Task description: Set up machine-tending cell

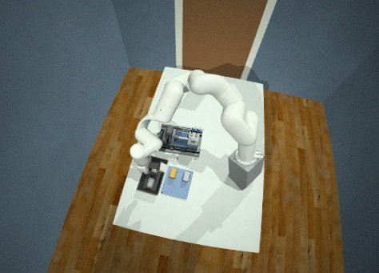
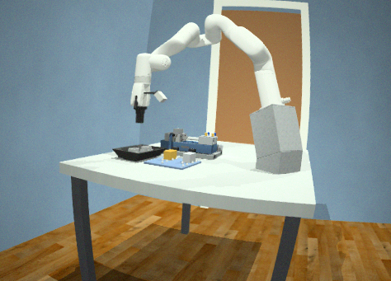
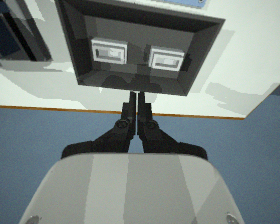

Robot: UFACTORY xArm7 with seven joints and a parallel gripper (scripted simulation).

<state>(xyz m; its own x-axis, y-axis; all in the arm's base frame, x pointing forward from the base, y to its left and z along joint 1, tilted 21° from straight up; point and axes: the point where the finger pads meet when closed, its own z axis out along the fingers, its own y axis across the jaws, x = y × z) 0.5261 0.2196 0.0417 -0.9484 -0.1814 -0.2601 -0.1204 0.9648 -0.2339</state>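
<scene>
The fixed jaw lies 280 mm to the right of my hand and 90 mm below it. The rest, counted from my hand: blue infeed plate: 170 mm below, 170 mm behind, 10 mm to the right; vise: 290 mm to the right, 130 mm below, 100 mm behind; brass blank: 150 mm below, 130 mm behind, 50 mm to the right.
</scene>
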